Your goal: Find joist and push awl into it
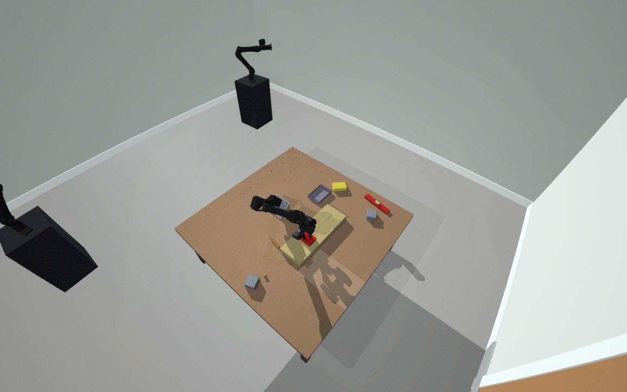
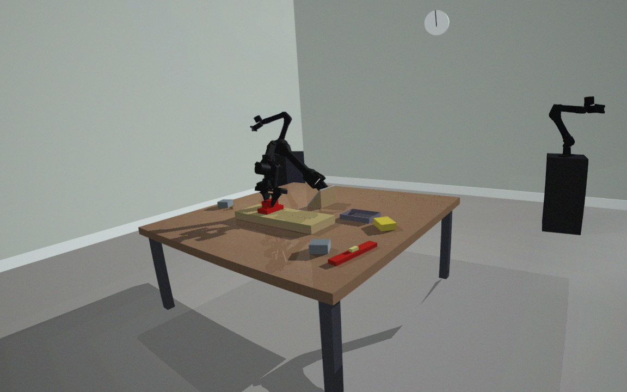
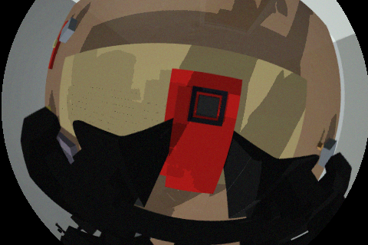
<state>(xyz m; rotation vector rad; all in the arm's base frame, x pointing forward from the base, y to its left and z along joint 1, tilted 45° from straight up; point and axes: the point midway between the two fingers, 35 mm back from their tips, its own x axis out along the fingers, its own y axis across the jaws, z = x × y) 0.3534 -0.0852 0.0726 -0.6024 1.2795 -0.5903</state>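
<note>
The grey-purple tray lies 19 cm behind my gripper tip, 42 cm to the left of it and 5 cm below it. From my gripper tip the other things lie so: red stud finder 1 cm ahead, 2 cm above; tiny orange bit 6 cm behind, 37 cm to the right, 6 cm below; awl 20 cm behind, 14 cm to the right, 6 cm below.
</note>
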